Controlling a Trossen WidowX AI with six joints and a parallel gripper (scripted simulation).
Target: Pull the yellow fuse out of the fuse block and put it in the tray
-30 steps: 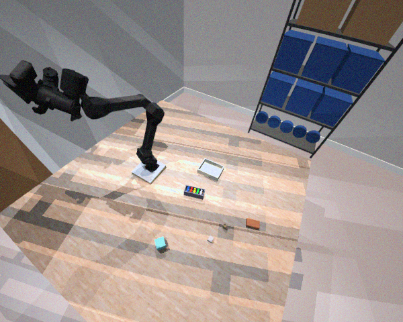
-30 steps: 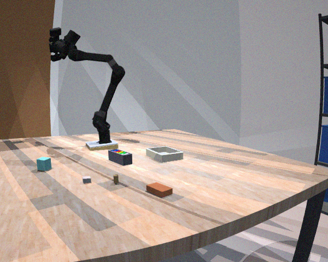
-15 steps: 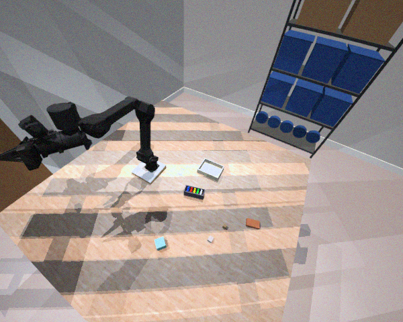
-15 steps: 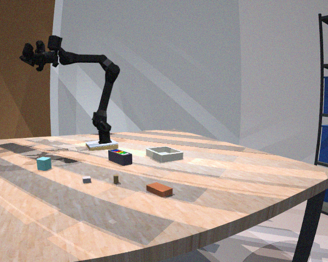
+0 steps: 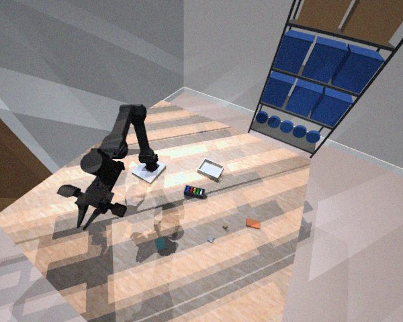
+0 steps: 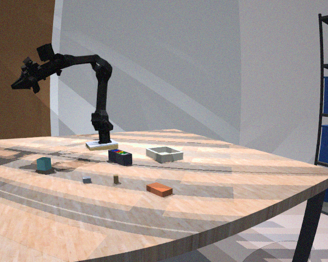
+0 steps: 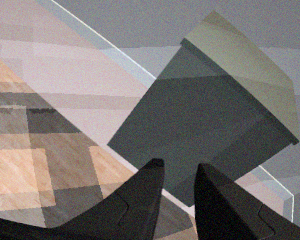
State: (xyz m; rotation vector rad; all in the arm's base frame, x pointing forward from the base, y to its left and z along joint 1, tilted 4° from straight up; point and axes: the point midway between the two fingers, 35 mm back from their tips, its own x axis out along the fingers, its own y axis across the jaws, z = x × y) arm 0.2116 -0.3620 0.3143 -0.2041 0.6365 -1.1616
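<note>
My gripper tip is 8 cm short of the yellow fuse, 44 cm to the right of it and 28 cm above it. Also, from my gripper tip: cyan cube (13 cm ahead, 15 cm to the left, 28 cm below); grey block (28 cm ahead, 30 cm to the left, 29 cm below); tan block (30 cm ahead, 39 cm to the left, 29 cm below).
</note>
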